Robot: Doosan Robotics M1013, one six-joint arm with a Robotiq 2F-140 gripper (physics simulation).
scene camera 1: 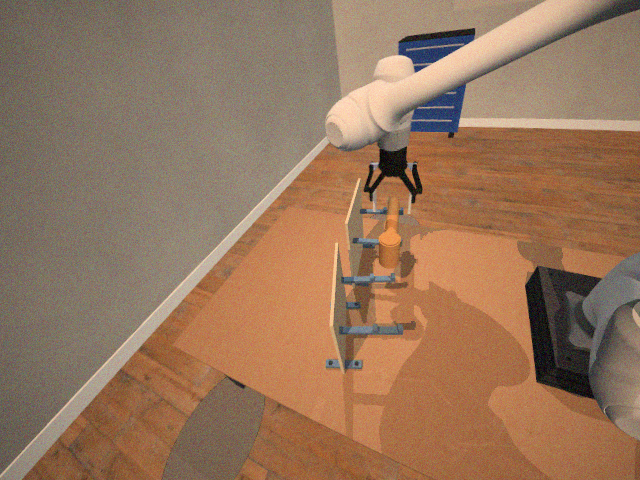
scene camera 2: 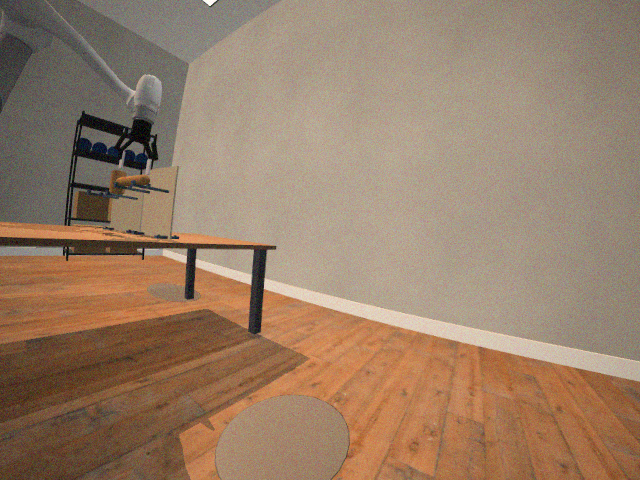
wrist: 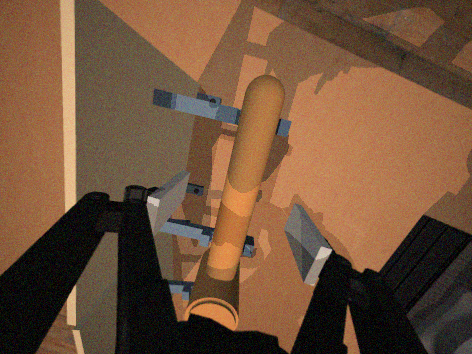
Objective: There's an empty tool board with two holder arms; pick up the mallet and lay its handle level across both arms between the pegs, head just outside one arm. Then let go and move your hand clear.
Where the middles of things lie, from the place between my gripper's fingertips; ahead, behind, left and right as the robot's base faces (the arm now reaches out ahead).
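Orange mallet (scene camera 1: 389, 242): from my hand, 20 mm behind, 30 mm to the left, 40 mm below.
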